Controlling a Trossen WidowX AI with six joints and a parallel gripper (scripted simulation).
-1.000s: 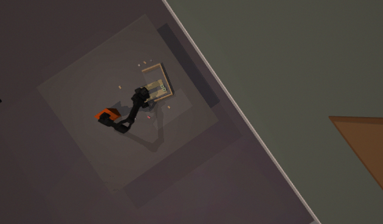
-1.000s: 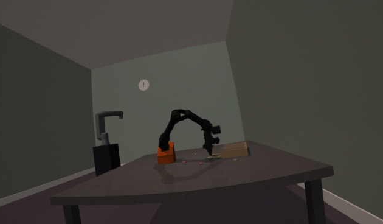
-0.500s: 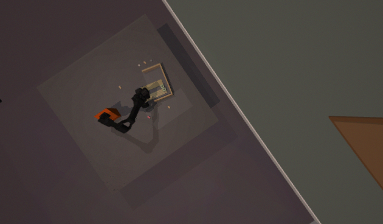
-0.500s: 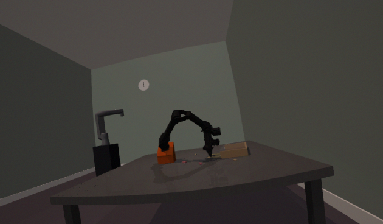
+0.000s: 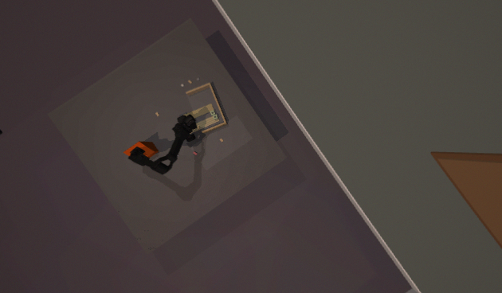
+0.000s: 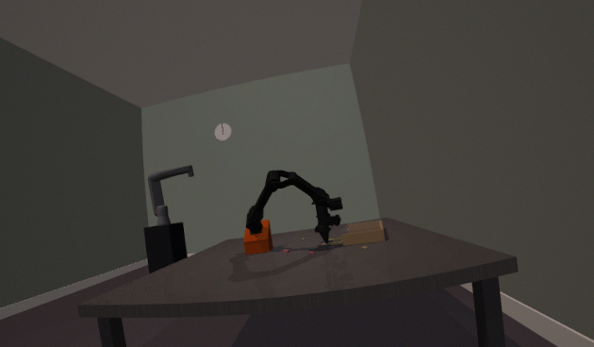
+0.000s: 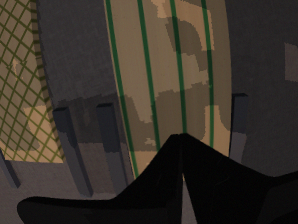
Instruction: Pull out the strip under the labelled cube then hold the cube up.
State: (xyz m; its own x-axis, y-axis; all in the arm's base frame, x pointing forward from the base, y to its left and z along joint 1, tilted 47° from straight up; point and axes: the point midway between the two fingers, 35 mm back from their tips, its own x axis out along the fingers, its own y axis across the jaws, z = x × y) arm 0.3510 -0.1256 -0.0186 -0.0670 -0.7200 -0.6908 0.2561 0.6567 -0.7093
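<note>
My gripper tip is now 10 cm short of the striped strip and 3 cm to the left of it.
</note>
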